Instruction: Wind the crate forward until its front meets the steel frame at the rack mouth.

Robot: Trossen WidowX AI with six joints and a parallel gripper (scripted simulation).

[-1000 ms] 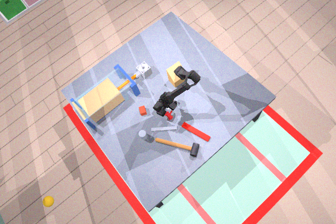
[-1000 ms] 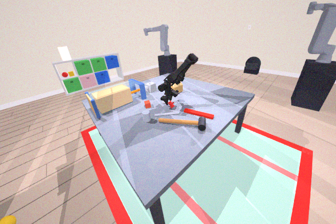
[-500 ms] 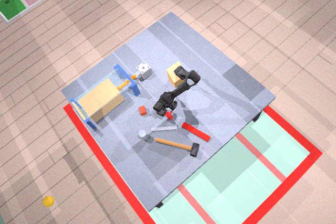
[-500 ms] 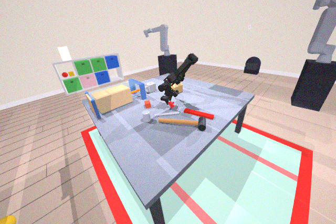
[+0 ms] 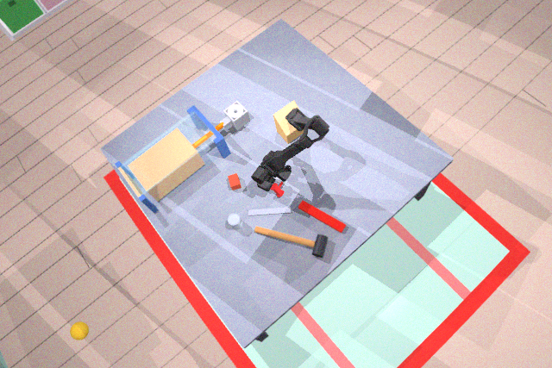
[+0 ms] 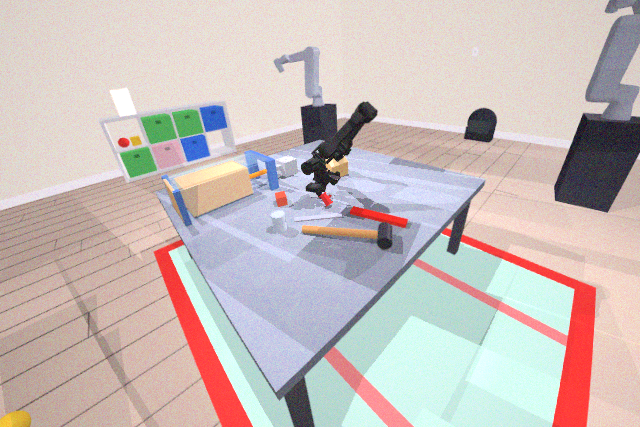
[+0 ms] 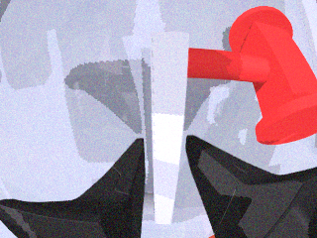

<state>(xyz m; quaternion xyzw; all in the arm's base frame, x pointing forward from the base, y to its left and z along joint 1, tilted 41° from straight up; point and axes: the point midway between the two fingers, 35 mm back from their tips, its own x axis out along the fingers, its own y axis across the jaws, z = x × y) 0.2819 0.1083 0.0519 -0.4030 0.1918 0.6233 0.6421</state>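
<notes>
The red knob is 2 cm ahead of my gripper tip, 6 cm to the left of it and 2 cm above it. Round my gripper tip: white bar 13 cm ahead, 9 cm to the left, 1 cm below; then red bar 1 cm behind, 29 cm to the left; then white crank handle 1 cm to the left, 1 cm above.
</notes>
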